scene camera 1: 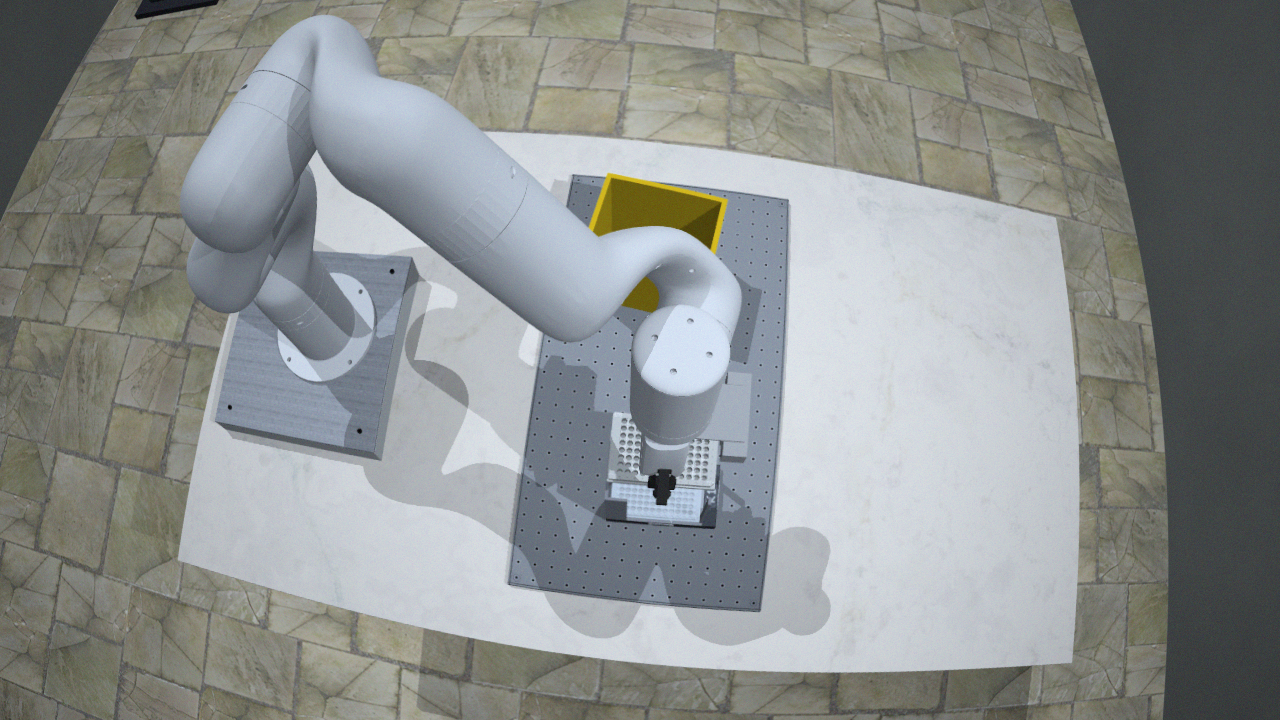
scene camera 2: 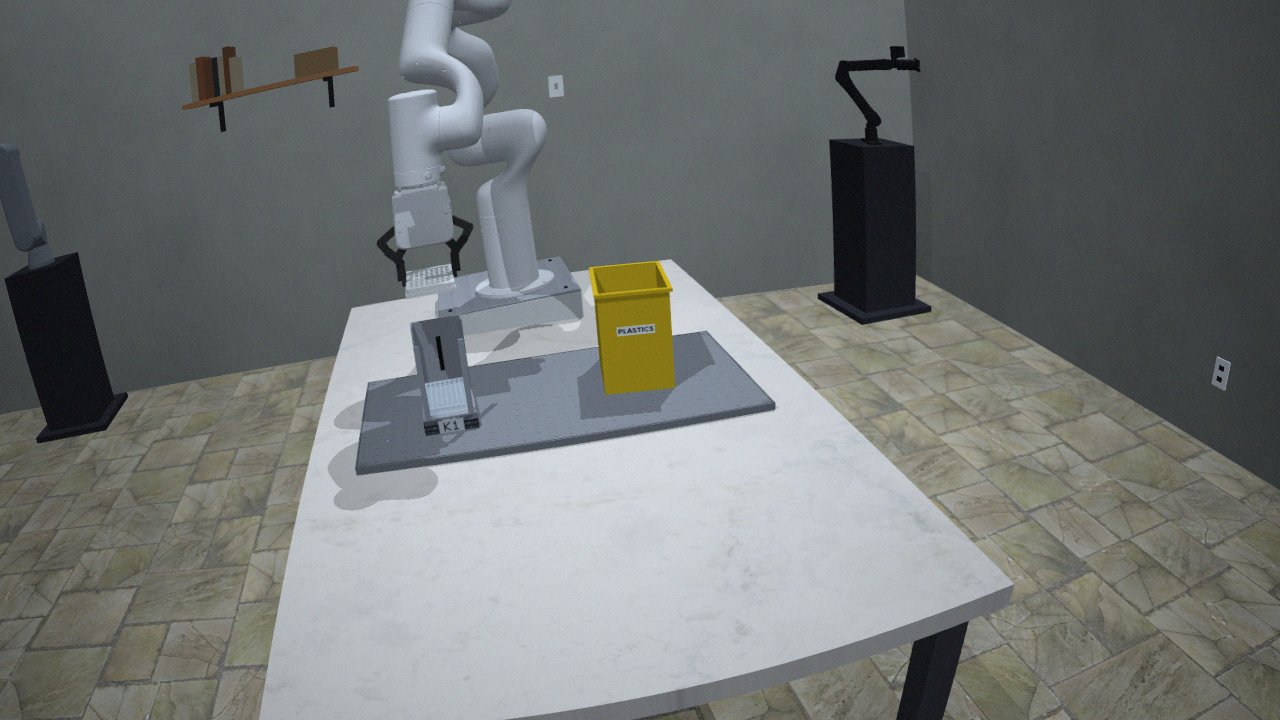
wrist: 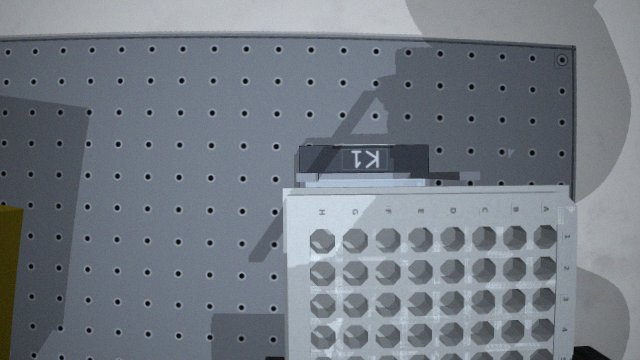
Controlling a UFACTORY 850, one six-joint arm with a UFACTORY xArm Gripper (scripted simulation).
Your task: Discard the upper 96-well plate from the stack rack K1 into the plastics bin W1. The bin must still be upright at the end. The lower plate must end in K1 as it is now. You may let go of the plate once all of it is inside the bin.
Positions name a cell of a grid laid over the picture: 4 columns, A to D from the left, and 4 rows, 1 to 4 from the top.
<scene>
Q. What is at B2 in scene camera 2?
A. My gripper.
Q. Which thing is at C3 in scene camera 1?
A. My gripper.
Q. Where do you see a yellow plastics bin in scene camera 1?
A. B2
</scene>
